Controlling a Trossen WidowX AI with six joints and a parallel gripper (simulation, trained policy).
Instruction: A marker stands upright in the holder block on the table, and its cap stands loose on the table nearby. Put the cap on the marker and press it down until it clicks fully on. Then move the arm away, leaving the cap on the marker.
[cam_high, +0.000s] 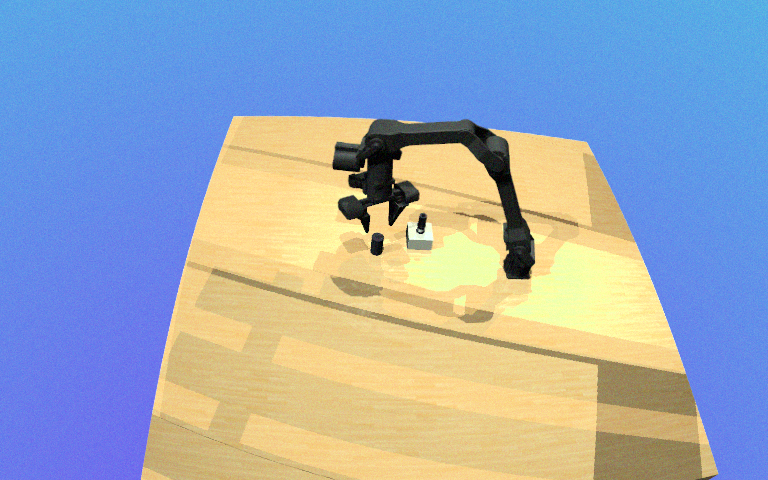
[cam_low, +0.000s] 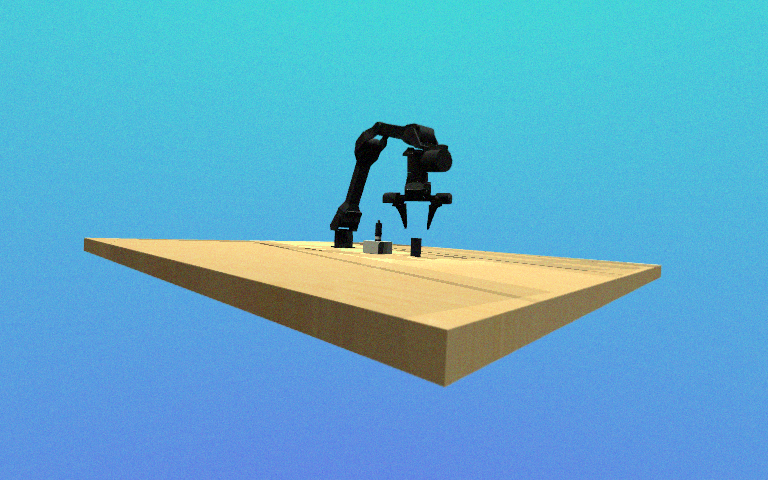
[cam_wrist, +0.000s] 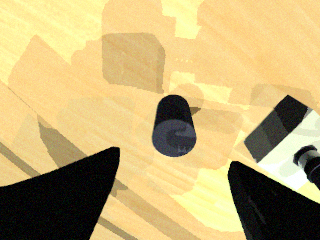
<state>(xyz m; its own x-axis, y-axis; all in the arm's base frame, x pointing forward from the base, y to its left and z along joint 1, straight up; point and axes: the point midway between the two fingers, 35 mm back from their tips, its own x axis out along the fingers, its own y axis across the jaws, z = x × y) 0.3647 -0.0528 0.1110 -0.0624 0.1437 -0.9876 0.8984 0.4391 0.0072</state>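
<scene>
The black cap lies 50 mm below my gripper tip. The rest, counted from my gripper tip: grey holder block (110 mm behind, 60 mm below, 40 mm to the right).
</scene>
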